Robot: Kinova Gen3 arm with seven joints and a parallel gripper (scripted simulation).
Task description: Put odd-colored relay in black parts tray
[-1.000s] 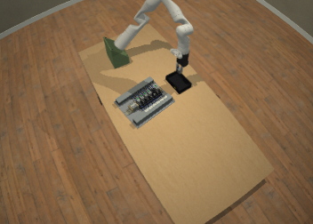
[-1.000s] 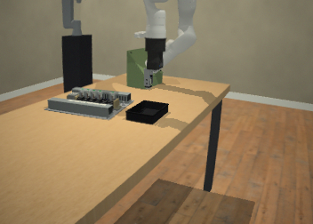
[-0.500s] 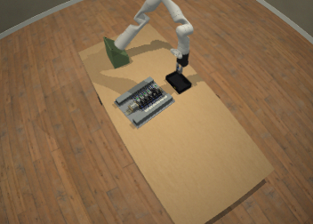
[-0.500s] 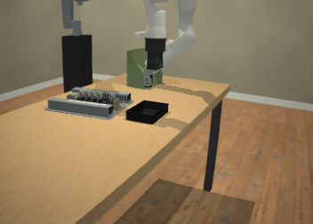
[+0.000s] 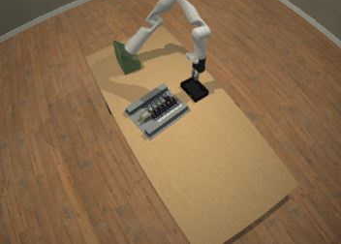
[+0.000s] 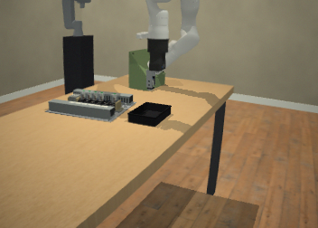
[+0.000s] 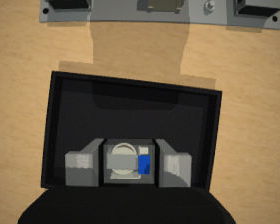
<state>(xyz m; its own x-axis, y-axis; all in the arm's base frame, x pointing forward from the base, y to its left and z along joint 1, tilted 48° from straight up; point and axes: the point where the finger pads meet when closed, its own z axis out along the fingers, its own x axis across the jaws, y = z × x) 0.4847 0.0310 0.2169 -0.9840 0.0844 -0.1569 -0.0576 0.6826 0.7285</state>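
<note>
Now: hand 13 cm above the black parts tray. The rest, counted from my hand: grey relay panel 2 cm behind, 28 cm to the right, 12 cm below.
</note>
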